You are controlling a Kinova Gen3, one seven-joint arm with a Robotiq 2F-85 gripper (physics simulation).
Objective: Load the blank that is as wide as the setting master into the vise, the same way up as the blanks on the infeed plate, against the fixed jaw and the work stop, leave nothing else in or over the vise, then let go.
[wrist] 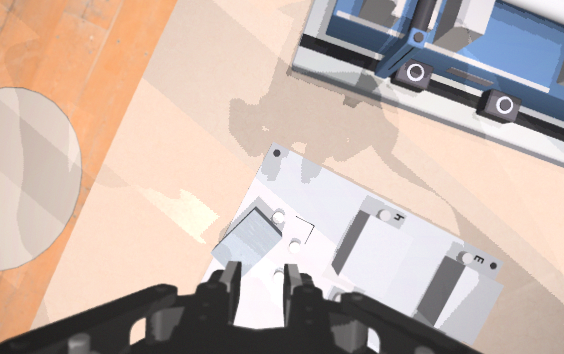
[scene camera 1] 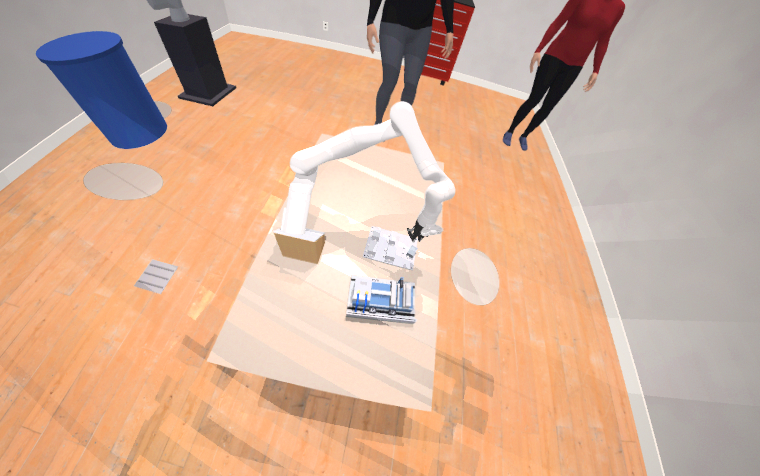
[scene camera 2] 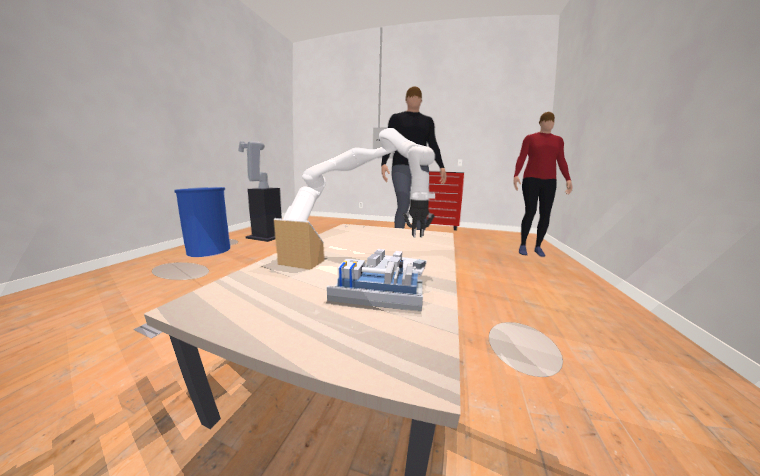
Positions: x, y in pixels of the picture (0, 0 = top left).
Labels:
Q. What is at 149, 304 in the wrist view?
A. My gripper.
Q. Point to a blue vise bed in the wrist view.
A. At 518, 44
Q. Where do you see a grey block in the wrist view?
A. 255, 235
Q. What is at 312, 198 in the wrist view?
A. An infeed plate.

